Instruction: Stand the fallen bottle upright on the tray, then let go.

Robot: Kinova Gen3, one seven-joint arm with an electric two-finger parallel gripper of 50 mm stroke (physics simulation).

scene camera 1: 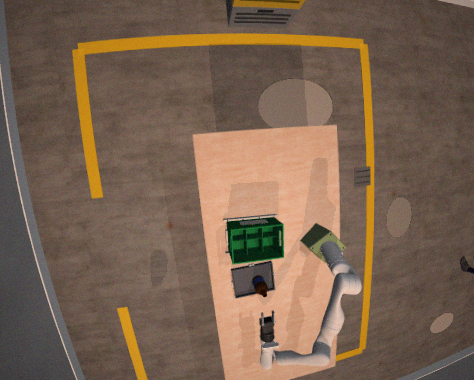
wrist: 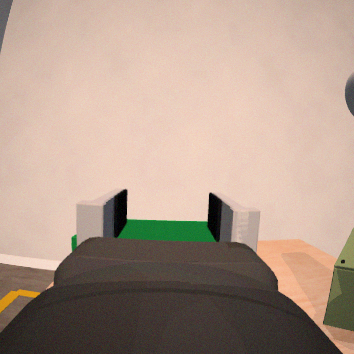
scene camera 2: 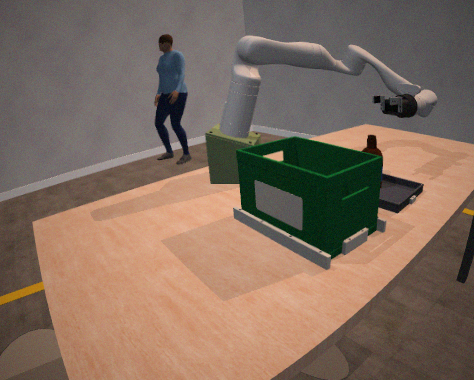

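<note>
A brown bottle stands upright on the dark grey tray; in the scene camera 2 view its lower part is hidden behind the green crate. My gripper is open and empty. It is apart from the bottle, level in the air, higher than the bottle's neck, with its fingers pointing towards the tray's side. The bottle does not show in the wrist view.
A green crate with compartments stands beside the tray, with light grey rails at its foot. The arm's olive base block stands on the table. A person stands beyond the table.
</note>
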